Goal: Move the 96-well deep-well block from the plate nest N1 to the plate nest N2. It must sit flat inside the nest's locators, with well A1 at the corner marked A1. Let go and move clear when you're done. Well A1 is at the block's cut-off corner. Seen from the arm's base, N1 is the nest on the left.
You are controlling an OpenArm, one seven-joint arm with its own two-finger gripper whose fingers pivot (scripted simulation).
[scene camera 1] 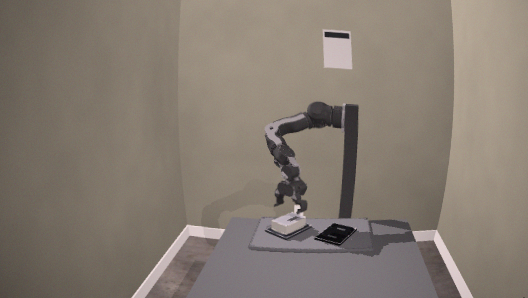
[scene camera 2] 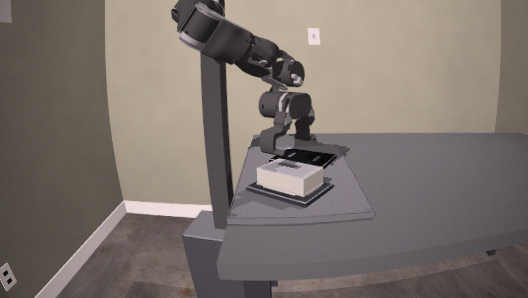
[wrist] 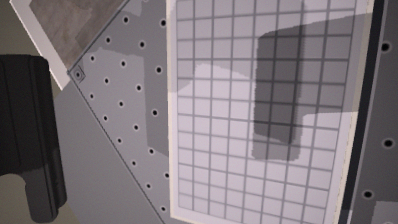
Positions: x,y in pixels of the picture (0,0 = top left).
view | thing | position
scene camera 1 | my gripper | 289,208
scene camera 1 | dark post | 351,112
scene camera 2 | my gripper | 290,147
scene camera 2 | white deep-well block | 294,178
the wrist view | white deep-well block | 262,109
